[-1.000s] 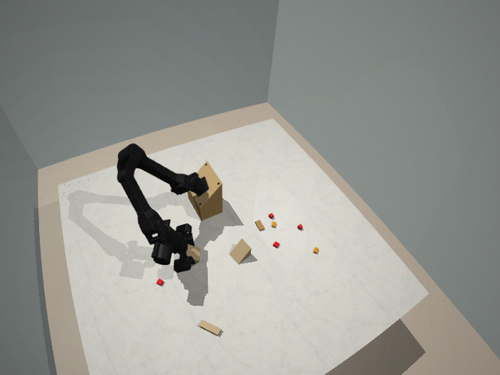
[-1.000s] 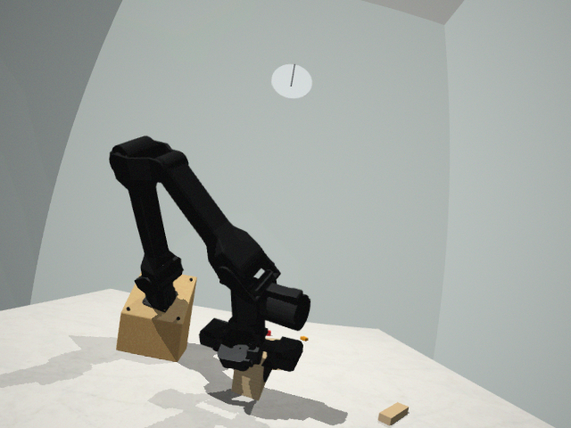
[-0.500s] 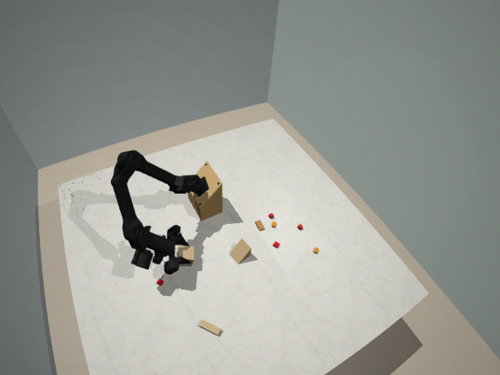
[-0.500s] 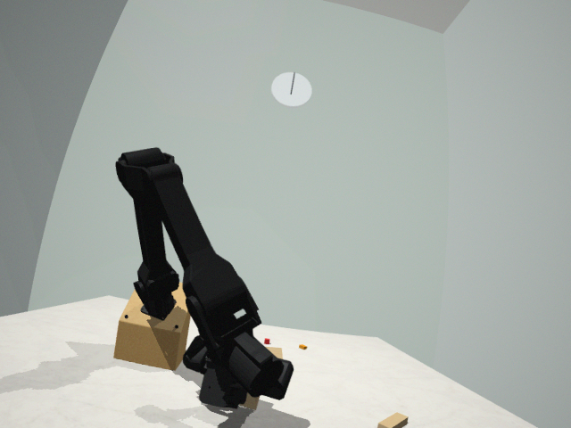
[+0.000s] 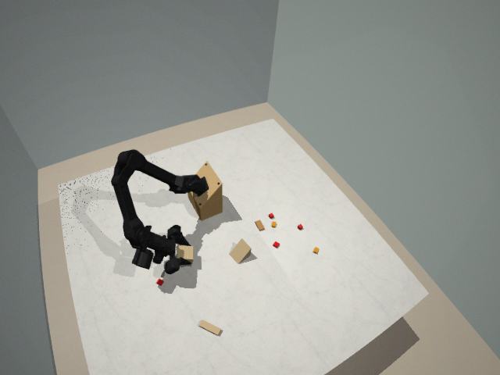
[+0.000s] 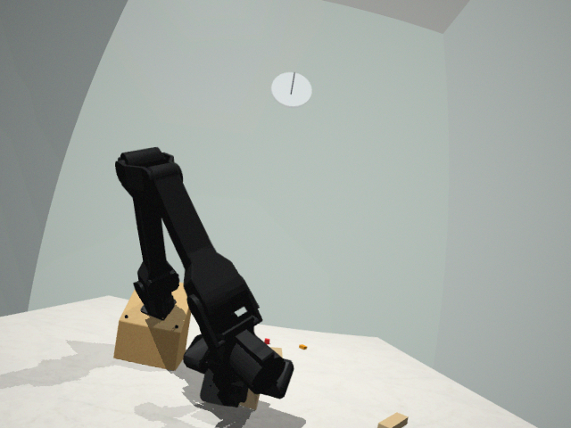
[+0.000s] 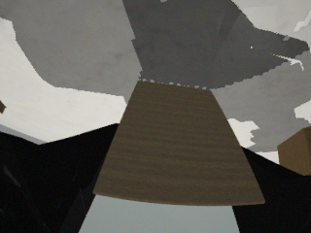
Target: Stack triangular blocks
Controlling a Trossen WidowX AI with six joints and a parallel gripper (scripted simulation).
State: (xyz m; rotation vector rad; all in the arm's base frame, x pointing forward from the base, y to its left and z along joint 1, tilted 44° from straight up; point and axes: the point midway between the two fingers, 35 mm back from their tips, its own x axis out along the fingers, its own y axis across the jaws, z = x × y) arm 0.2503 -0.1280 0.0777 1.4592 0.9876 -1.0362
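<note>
Right now the triangular block is 1 cm to the right of my gripper tip and 1 cm above it. The rest, counted from my gripper tip: flat tan block (29 cm ahead, 2 cm to the right, 3 cm below).
</note>
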